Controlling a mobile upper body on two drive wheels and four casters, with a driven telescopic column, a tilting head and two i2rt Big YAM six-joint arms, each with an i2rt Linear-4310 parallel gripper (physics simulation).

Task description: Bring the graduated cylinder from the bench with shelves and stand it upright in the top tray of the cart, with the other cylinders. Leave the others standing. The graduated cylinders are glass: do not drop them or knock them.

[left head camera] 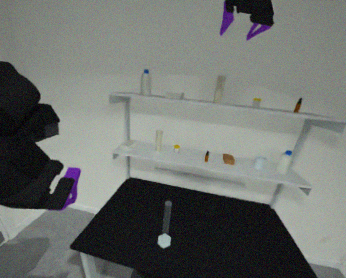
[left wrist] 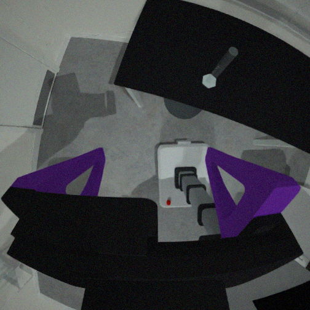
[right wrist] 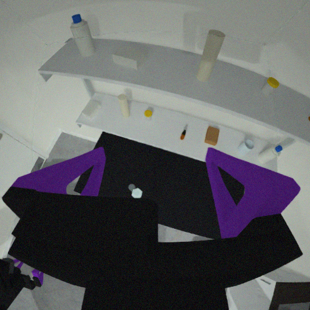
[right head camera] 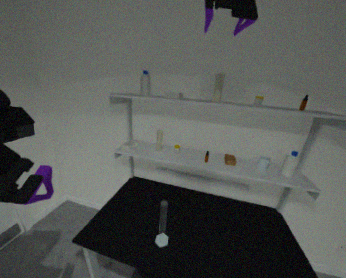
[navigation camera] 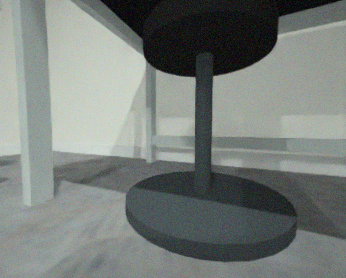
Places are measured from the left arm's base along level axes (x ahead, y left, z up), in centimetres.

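Pixels of known places: left gripper, fingertip midpoint: (left head camera: 48, 198) (right head camera: 28, 193); right gripper, fingertip midpoint: (left head camera: 234, 36) (right head camera: 219, 33).
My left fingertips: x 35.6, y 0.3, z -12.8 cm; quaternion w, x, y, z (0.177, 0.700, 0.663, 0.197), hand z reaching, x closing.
Behind a point stands the place of what it marks.
The graduated cylinder (left head camera: 167, 217) @[x 70.5, y -31.6, z -62.6 cm] (right head camera: 163, 217) @[x 70.5, y -31.6, z -63.0 cm] (left wrist: 221, 65) stands upright on its pale hexagonal base on the black bench (left head camera: 240, 220) @[x 82.8, y -97.2, z -87.1 cm] (right head camera: 240, 220) @[x 85.7, y -96.8, z -87.1 cm] (left wrist: 165, 50); it also shows, foreshortened, in the right wrist view (right wrist: 136, 193). My left gripper (left head camera: 73, 187) (right head camera: 44, 184) (left wrist: 154, 152) is open and empty, in the air to the left of the bench in the head views. My right gripper (left head camera: 235, 36) @[x 61.8, y -45.3, z 28.6 cm] (right head camera: 220, 33) @[x 61.8, y -45.3, z 28.6 cm] (right wrist: 155, 152) is open and empty, raised high, above the upper shelf in the head views. Both are well apart from the cylinder. The cart and its cylinders cannot be made out.
An upper shelf (left head camera: 195, 101) and a lower shelf (left head camera: 190, 159) behind the bench hold bottles, jars and beige tubes. A round stool (navigation camera: 202, 125) @[x 80.1, y -27.8, z -140.2 cm] (left wrist: 182, 108) stands under the bench front. A pale bench leg (navigation camera: 35, 110) @[x 76.3, y 19.5, z -136.2 cm] stands at its left. My white base (left wrist: 167, 160) shows below.
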